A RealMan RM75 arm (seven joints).
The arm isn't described. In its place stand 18 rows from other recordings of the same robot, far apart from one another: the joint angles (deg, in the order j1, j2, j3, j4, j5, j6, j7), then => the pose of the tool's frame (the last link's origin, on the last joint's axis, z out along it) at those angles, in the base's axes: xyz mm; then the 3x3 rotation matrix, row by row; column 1 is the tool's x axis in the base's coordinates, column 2 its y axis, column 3 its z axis.
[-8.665, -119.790, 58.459, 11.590, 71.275, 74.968, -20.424] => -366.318 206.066 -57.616; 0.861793 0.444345 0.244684; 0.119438 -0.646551 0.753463; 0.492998 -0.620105 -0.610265
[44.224, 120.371, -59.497, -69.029, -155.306, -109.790, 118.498] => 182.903 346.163 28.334; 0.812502 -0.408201 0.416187; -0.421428 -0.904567 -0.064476; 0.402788 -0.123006 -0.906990
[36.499, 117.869, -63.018, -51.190, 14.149, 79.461, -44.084] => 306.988 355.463 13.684; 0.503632 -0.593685 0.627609; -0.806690 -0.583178 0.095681; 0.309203 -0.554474 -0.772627
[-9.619, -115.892, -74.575, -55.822, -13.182, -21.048, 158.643] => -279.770 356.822 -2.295; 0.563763 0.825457 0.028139; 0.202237 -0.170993 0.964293; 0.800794 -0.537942 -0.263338
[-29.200, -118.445, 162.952, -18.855, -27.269, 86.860, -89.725] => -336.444 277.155 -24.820; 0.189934 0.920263 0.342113; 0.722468 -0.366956 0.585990; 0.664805 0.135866 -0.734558
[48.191, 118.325, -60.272, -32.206, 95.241, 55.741, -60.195] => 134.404 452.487 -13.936; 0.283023 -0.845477 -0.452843; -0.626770 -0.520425 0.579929; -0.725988 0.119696 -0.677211
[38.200, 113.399, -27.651, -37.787, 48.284, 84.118, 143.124] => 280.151 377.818 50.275; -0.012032 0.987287 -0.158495; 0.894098 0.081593 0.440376; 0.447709 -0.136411 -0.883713
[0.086, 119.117, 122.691, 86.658, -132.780, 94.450, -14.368] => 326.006 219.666 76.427; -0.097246 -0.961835 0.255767; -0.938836 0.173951 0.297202; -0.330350 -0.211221 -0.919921
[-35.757, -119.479, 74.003, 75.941, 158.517, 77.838, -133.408] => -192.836 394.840 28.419; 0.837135 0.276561 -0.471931; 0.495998 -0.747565 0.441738; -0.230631 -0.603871 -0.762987
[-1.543, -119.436, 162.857, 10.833, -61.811, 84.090, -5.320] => -367.180 162.627 -45.647; 0.720972 0.683523 0.113994; 0.044298 -0.209626 0.976778; 0.691546 -0.699180 -0.181413
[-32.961, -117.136, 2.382, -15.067, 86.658, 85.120, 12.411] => -255.002 333.456 -24.625; 0.777586 0.415770 0.471695; -0.388034 -0.272983 0.880290; 0.494763 -0.867534 -0.050935
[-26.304, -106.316, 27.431, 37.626, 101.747, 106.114, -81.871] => -283.500 316.122 135.455; 0.675531 0.465574 0.571750; 0.182688 -0.856940 0.481954; 0.714341 -0.221123 -0.663945
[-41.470, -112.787, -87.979, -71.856, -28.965, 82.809, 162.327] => -170.045 384.118 -1.685; 0.277172 0.773218 -0.570359; 0.950646 -0.134534 0.279593; 0.139454 -0.619706 -0.772346
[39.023, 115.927, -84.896, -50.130, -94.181, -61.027, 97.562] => 134.898 391.442 -48.763; 0.917368 -0.272198 -0.290421; -0.187177 -0.938925 0.288765; -0.351285 -0.210544 -0.912288
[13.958, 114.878, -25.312, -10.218, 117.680, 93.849, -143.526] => 365.510 253.958 88.506; 0.552921 -0.751784 -0.359302; 0.284516 -0.234952 0.929434; -0.783153 -0.616131 0.083985
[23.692, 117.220, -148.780, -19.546, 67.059, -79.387, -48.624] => 284.167 320.637 -9.743; 0.948028 0.027548 -0.316991; 0.313566 0.088253 0.945456; 0.054021 -0.995717 0.075028
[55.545, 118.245, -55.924, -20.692, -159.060, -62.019, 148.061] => 253.786 395.813 -62.986; 0.410712 -0.780648 0.471067; -0.905703 -0.408791 0.112216; 0.104967 -0.472735 -0.874931
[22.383, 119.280, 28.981, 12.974, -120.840, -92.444, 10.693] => 271.011 290.114 -11.320; 0.515530 -0.690030 -0.508023; 0.364166 -0.360237 0.858844; -0.775636 -0.627764 0.065573
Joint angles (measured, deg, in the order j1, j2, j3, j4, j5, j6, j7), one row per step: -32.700, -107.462, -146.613, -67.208, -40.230, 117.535, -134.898; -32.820, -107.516, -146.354, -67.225, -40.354, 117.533, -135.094; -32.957, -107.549, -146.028, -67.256, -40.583, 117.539, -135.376; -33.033, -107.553, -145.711, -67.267, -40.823, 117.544, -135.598; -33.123, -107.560, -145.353, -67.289, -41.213, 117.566, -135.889; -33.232, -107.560, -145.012, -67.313, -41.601, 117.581, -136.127; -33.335, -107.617, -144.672, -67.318, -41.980, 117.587, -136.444; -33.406, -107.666, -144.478, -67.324, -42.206, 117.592, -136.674; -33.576, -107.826, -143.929, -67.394, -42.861, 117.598, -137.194; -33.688, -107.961, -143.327, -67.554, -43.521, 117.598, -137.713; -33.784, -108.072, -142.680, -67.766, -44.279, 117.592, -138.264; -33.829, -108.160, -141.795, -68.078, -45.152, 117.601, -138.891; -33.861, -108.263, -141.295, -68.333, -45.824, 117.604, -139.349; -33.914, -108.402, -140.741, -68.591, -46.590, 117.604, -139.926; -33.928, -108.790, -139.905, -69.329, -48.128, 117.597, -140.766
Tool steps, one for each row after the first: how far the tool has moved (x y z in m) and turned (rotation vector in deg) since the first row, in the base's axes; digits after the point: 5 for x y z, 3 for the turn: 0.00124, 0.00065, -0.00085, -0.181, -0.027, -0.091; 0.00285, 0.00145, -0.00168, -0.374, -0.088, -0.206; 0.00407, 0.00199, -0.00234, -0.558, -0.140, -0.311; 0.00576, 0.00264, -0.00309, -0.750, -0.296, -0.472; 0.00752, 0.00339, -0.00376, -0.924, -0.442, -0.697; 0.00927, 0.00404, -0.00487, -1.128, -0.651, -0.822; 0.01039, 0.00445, -0.00560, -1.250, -0.798, -0.865; 0.01354, 0.00549, -0.00769, -1.576, -1.190, -1.120; 0.01654, 0.00632, -0.00952, -1.879, -1.484, -1.384; 0.01975, 0.00715, -0.01117, -2.157, -1.786, -1.701; 0.02329, 0.00781, -0.01298, -2.555, -1.997, -2.085; 0.02593, 0.00825, -0.01419, -2.733, -2.274, -2.359; 0.02901, 0.00875, -0.01577, -2.957, -2.646, -2.610; 0.03504, 0.00931, -0.01854, -3.150, -3.470, -3.391
